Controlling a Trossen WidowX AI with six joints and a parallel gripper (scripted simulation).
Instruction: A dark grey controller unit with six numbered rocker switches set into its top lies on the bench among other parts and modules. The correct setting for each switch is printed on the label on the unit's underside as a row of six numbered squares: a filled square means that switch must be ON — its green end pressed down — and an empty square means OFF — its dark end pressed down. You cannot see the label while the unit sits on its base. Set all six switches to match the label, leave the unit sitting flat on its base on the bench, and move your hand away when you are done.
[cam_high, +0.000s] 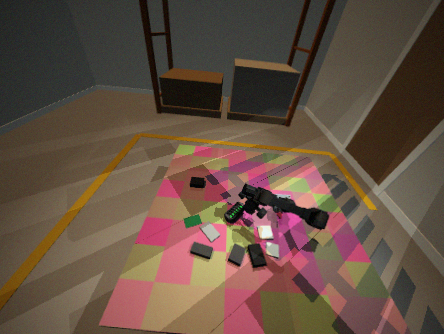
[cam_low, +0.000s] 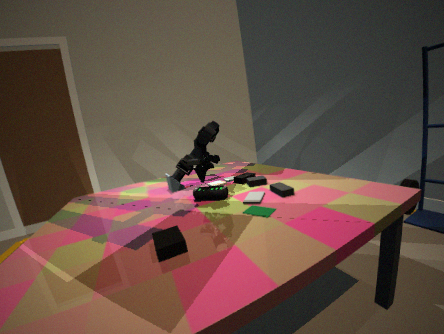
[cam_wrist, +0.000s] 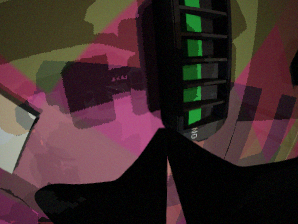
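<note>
The grey plate is 200 mm ahead of my gripper tip, 160 mm to the left of it and 60 mm below it. Round my gripper tip: white block 120 mm behind, 100 mm to the left, 60 mm below; then black box 360 mm ahead, 200 mm to the right, 40 mm below; then green card 310 mm ahead, 110 mm to the left, 60 mm below.
</note>
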